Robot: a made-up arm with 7 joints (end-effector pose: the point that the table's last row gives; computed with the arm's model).
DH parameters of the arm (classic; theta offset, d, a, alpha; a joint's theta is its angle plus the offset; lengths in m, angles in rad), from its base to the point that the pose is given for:
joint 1: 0 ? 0 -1.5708
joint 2: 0 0 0 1.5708
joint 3: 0 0.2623 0.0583 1.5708
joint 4: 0 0 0.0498 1.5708
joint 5: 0 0.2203 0 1.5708
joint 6: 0 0 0.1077 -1.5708
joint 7: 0 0.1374 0 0
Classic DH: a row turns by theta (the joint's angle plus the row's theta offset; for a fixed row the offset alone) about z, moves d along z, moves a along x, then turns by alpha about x.
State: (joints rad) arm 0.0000 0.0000 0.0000 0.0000 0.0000 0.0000 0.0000
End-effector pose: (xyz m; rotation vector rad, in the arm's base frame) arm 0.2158 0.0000 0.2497 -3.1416 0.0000 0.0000
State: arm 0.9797 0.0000 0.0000 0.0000 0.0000 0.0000 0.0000
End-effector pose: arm 0.1203 0.1792 0.2497 -2.7721 -1.4781 0.0000
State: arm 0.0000 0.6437 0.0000 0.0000 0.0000 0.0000 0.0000
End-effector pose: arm 0.1154 0.0000 0.1393 -2.9803 0.0000 0.9938
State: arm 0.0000 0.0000 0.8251 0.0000 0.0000 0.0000 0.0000
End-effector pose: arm 0.1464 0.1585 0.2497 -2.8780 -1.2596 0.0000
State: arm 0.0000 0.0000 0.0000 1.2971 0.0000 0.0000 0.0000
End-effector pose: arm 0.4453 0.0000 0.6624 -2.5037 0.0000 -1.8976
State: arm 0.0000 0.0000 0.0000 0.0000 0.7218 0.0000 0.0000
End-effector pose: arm 0.1889 -0.0712 0.2497 -2.9392 1.1093 0.0000
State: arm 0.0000 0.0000 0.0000 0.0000 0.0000 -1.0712 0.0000
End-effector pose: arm 0.2803 0.0000 0.4158 -2.7016 0.0000 -1.6033
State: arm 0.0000 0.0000 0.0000 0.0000 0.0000 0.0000 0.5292
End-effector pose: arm 0.2158 0.0000 0.2497 -3.0322 0.8216 0.0000
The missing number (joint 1, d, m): 0.3451
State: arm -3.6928 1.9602 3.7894 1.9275 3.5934 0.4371 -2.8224
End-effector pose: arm -0.2898 0.4912 0.4882 0.7419 -1.3939 -2.2886
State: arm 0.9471 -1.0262 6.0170 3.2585 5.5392 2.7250 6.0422
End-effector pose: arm -0.0767 -0.3264 0.6194 -1.9777 0.0830 -1.3561
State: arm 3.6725 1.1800 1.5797 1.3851 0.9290 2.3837 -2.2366
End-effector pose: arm 0.0283 -0.2598 0.5411 -0.3928 -1.4597 -2.2232
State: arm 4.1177 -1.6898 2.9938 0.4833 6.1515 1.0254 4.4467
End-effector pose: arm -0.0265 -0.1131 0.1335 -0.1770 -1.1216 2.1592
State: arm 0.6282 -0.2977 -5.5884 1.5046 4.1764 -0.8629 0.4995
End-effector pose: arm -0.1297 0.2722 0.5796 0.7000 -2.3990 -1.6319
